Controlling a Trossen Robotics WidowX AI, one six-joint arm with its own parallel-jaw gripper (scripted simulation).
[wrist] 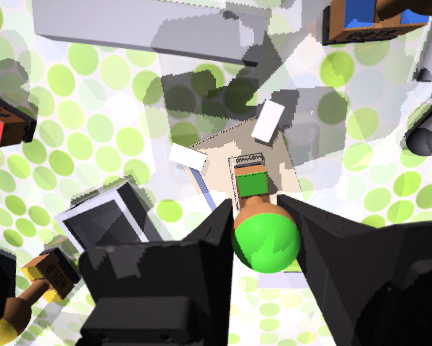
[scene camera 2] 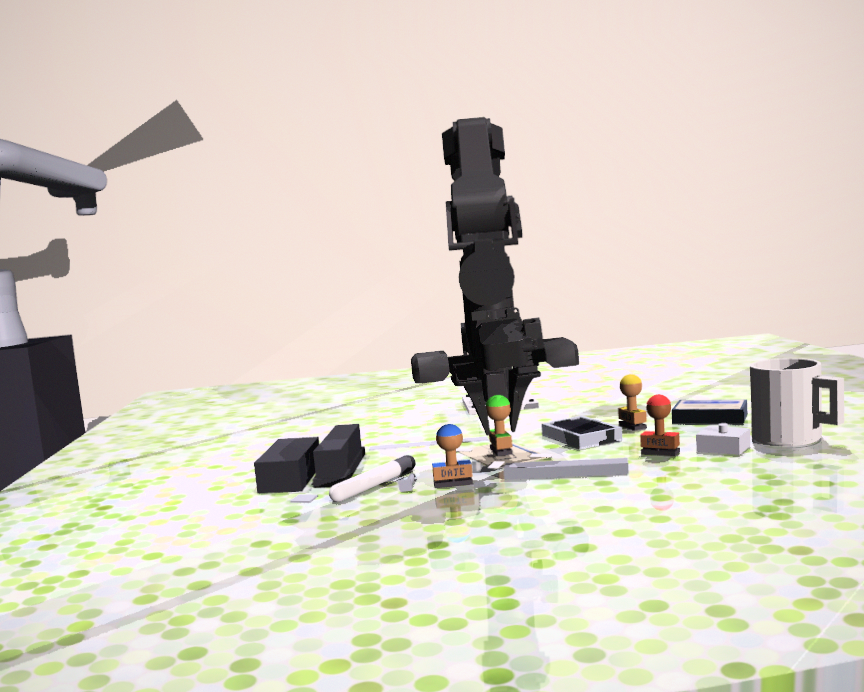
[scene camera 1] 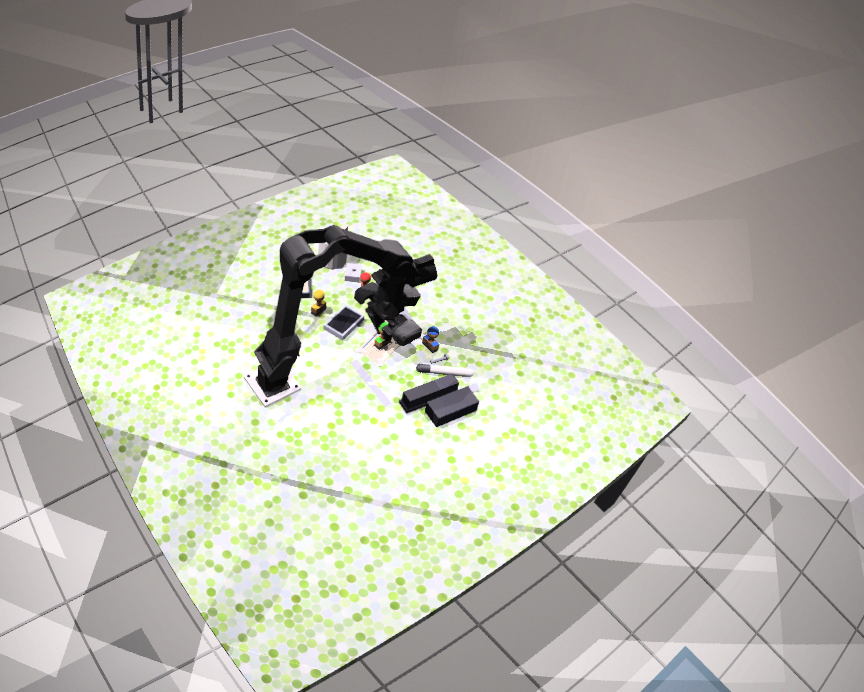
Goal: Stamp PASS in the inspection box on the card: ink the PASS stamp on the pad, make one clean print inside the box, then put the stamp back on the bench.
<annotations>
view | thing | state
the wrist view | my gripper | -
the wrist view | green-knobbed pass stamp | -
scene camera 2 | my gripper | -
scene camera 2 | green-knobbed pass stamp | -
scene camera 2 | red stamp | -
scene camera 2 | mug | -
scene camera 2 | white marker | -
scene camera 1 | my gripper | -
</annotations>
